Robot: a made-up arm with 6 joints.
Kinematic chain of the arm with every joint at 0, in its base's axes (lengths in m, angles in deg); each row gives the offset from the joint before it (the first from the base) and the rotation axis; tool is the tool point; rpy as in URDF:
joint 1: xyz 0 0 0.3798 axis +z
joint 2: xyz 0 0 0 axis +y
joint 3: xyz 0.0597 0 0.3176 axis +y
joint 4: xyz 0.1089 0 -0.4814 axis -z
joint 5: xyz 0 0 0 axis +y
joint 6: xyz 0.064 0 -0.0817 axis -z
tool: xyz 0 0 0 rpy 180 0 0
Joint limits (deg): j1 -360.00..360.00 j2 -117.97..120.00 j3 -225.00..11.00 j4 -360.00..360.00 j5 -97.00..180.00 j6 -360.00..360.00
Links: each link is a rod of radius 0.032 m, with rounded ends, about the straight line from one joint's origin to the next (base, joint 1, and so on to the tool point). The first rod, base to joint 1, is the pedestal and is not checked.
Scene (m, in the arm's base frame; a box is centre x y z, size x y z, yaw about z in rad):
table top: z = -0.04
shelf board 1: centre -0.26 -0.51 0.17 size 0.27 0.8 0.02 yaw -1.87
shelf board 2: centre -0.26 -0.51 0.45 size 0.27 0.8 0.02 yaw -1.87
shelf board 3: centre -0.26 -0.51 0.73 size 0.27 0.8 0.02 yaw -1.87
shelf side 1: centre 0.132 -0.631 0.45 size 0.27 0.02 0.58 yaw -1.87
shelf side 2: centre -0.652 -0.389 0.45 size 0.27 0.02 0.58 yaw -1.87
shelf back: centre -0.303 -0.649 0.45 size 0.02 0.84 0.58 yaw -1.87
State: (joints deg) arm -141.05 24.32 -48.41 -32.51 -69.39 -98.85
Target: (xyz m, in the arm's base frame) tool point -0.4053 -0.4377 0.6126
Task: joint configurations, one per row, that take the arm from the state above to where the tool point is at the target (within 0.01 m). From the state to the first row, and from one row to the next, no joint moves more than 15 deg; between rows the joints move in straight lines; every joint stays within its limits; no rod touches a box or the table.
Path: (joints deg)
1: -146.99 17.69 -37.35 -33.03 -74.97 -98.85
2: -152.93 11.05 -26.28 -33.55 -80.55 -98.85
3: -154.01 -0.14 -28.79 -33.10 -83.63 -98.85
4: -155.10 -11.32 -31.29 -32.66 -86.71 -98.85
5: -156.18 -22.51 -33.80 -32.22 -89.79 -98.85
6: -150.03 -12.09 -44.89 -31.82 -82.58 -98.85
7: -143.88 -1.67 -55.99 -31.42 -75.37 -98.85
8: -137.74 8.74 -67.09 -31.02 -68.17 -98.85

